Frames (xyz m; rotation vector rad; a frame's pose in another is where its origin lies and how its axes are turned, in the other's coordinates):
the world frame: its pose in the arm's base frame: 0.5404 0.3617 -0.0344 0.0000 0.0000 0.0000
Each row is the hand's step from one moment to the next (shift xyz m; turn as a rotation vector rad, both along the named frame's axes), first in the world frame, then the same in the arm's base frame.
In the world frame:
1: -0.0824 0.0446 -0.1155 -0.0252 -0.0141 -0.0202
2: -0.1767 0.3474 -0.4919 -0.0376 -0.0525 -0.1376
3: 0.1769 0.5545 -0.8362 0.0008 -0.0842 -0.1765
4: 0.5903 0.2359 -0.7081 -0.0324 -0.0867 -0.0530
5: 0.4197 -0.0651 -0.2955 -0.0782 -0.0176 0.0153
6: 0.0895 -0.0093 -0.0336 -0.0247 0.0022 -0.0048
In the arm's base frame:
1: -0.0824 0.0446 -0.1155 -0.0252 -0.0141 -0.0202
2: -0.1767 0.3474 -0.4919 -0.0376 -0.0525 -0.1376
3: 0.1769 0.5545 -0.8362 0.0008 -0.0842 -0.1765
4: 0.5903 0.2359 -0.7081 -0.0324 -0.0867 -0.0530
5: 0.4197 -0.0651 -0.2955 -0.0782 -0.0176 0.0153
6: 0.0895 -0.0093 -0.0336 -0.0247 0.0022 -0.0048

